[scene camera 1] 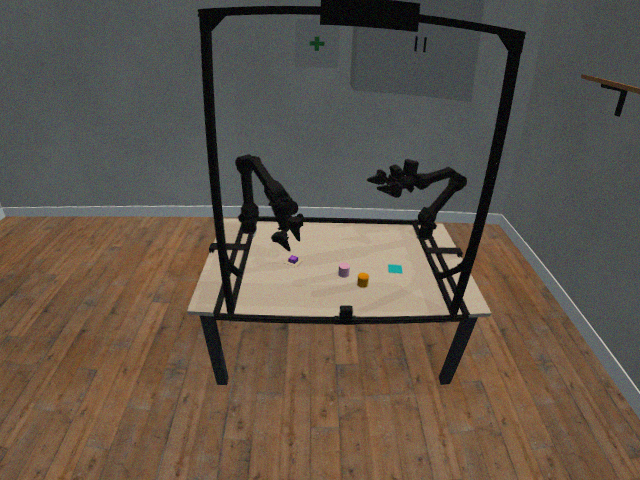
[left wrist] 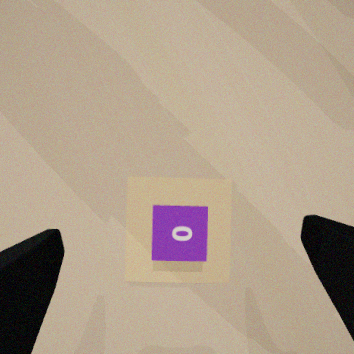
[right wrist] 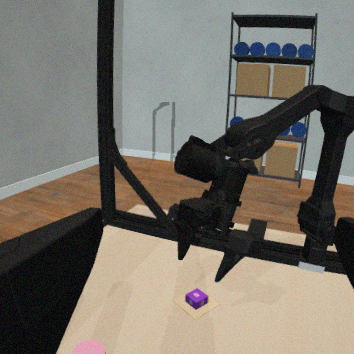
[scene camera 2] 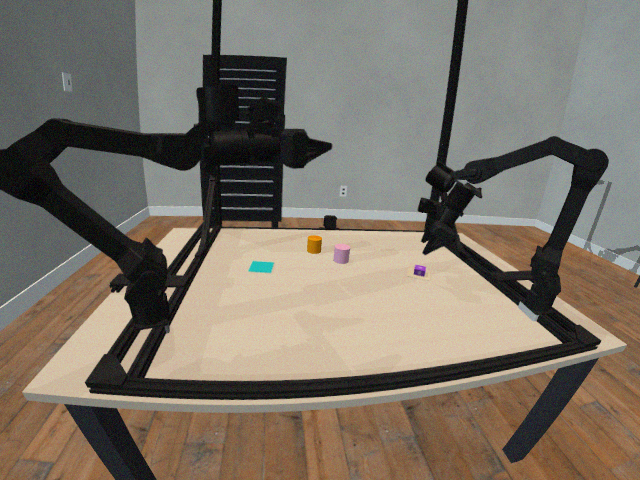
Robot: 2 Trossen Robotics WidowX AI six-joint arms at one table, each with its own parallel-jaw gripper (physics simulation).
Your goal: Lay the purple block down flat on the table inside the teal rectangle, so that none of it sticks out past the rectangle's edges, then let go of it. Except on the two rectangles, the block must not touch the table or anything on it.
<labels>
my left gripper: open, holds nothing
my right gripper: open, holds nothing
a purple block (left wrist: 179,232): on the table
</labels>
